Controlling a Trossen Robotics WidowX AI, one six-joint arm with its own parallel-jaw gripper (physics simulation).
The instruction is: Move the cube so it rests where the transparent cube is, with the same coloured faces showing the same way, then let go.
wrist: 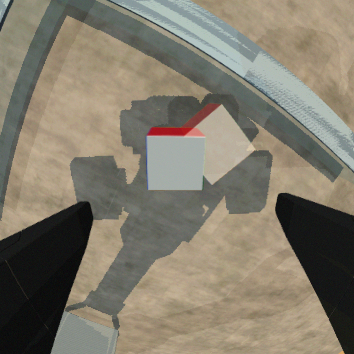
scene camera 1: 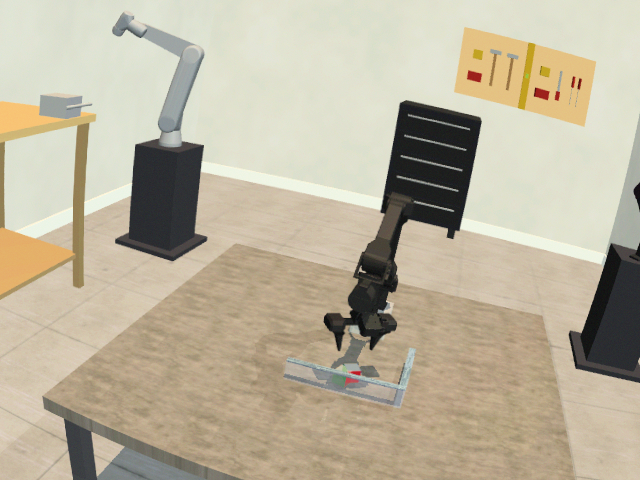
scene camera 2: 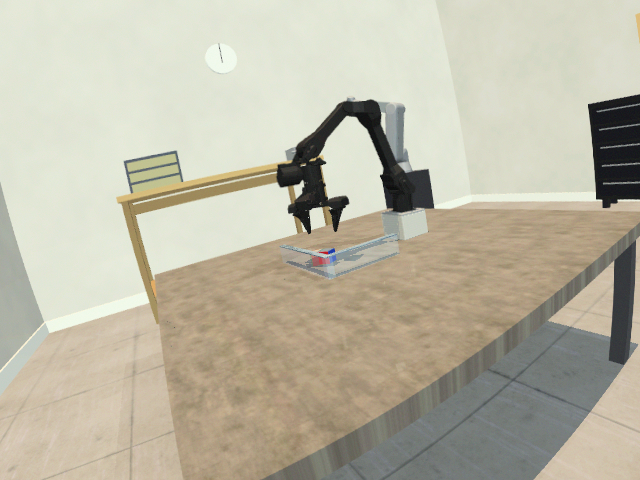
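Where they show: gripper, fingertip midpoint: (wrist: 185, 206) (scene camera 1: 354, 350) (scene camera 2: 322, 232); arm's base at its link origin: (scene camera 2: 403, 210).
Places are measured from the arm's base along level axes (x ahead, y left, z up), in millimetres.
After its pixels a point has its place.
Note:
The solid cube (scene camera 1: 353, 367) {x 333, y 22, z -49 mm} (scene camera 2: 331, 253) (wrist: 175, 163) {x 334, y 19, z -50 mm} stands on the table, with a white top and a red side; the wrist view also shows thin blue and green edges at its left and right. The transparent cube (scene camera 1: 338, 379) (wrist: 226, 142) is beside it, overlapping its upper right corner in the wrist view. It has a pale top and a red side, and is turned at an angle to the solid cube. My gripper (scene camera 1: 355, 348) {x 331, y 15, z 3 mm} (scene camera 2: 322, 231) {x 331, y 15, z 3 mm} (wrist: 185, 206) {x 331, y 15, z 3 mm} is open and empty, pointing down above the cubes. Its fingertips are apart from the solid cube.
A clear L-shaped wall (scene camera 1: 310, 363) {x 410, y -80, z -28 mm} (scene camera 2: 367, 244) {x 277, y 173, z -32 mm} (wrist: 200, 40) {x 402, y 49, z -30 mm} stands on the table (scene camera 1: 206, 310) {x 195, y -489, z -90 mm} (scene camera 2: 310, 351) {x 602, y 483, z -90 mm} along two sides of the cubes. Its long part runs close to the transparent cube. The arm's white base (scene camera 2: 413, 224) {x 9, y 53, z -46 mm} stands behind the wall's far end in scene camera 2.

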